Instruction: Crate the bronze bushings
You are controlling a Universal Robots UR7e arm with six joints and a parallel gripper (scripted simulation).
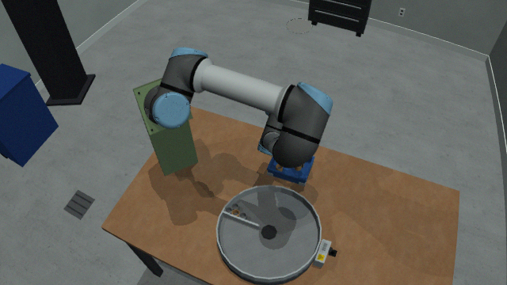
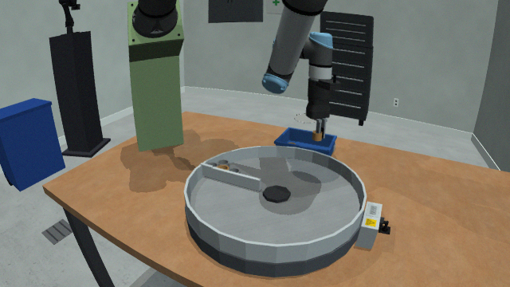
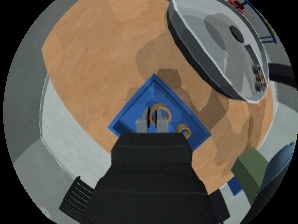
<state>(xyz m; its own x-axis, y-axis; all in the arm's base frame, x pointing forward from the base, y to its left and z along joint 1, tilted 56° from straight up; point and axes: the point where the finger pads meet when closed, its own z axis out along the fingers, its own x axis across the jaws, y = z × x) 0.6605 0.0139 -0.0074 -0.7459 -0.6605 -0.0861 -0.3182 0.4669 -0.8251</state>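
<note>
The blue crate is 6 cm below my hand, 4 cm to the left of it and 4 cm behind it. The rest, counted from my hand: grey turning table 32 cm to the right, 14 cm behind, 4 cm below.
</note>
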